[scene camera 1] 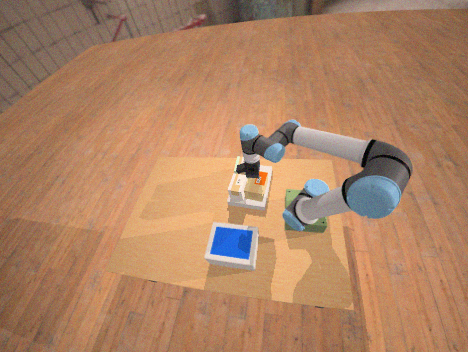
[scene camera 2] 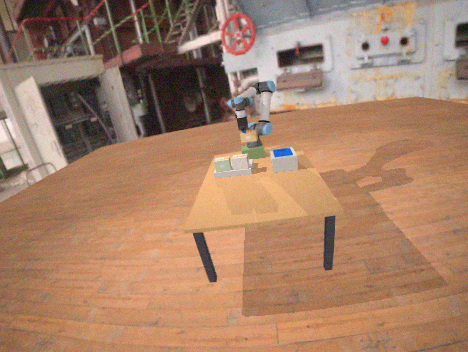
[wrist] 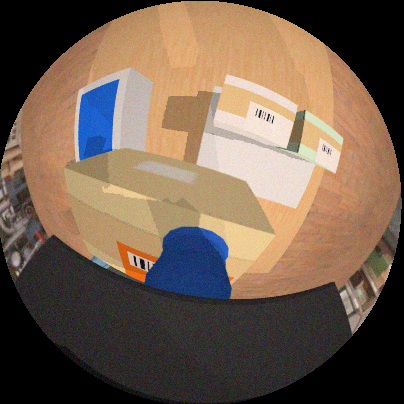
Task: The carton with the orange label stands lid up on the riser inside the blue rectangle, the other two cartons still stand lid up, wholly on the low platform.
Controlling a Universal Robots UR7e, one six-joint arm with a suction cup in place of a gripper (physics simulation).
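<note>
My suction gripper (scene camera 1: 253, 176) (scene camera 2: 243, 131) (wrist: 194, 240) is shut on the carton with the orange label (scene camera 1: 255, 192) (scene camera 2: 249, 137) (wrist: 160, 182). The carton hangs lid up in the air, higher than the other cartons, and the cup touches its labelled top. A white-sided carton (scene camera 2: 239, 162) (wrist: 255, 111) and a pale green carton (scene camera 2: 222, 164) (wrist: 325, 142) stand lid up, side by side on the low platform (scene camera 1: 248, 204) (scene camera 2: 233, 173) (wrist: 255, 167). The white riser (scene camera 1: 231, 263) (scene camera 2: 284, 164) (wrist: 136, 112) bears the blue rectangle (scene camera 1: 231, 243) (scene camera 2: 283, 152) (wrist: 100, 115) on top.
The arm's green base block (scene camera 1: 314, 228) (scene camera 2: 253, 151) stands on the wooden table (scene camera 1: 170, 250) (scene camera 2: 260, 220), to the right of the platform in scene camera 1. The riser stands apart from the platform, nearer that camera.
</note>
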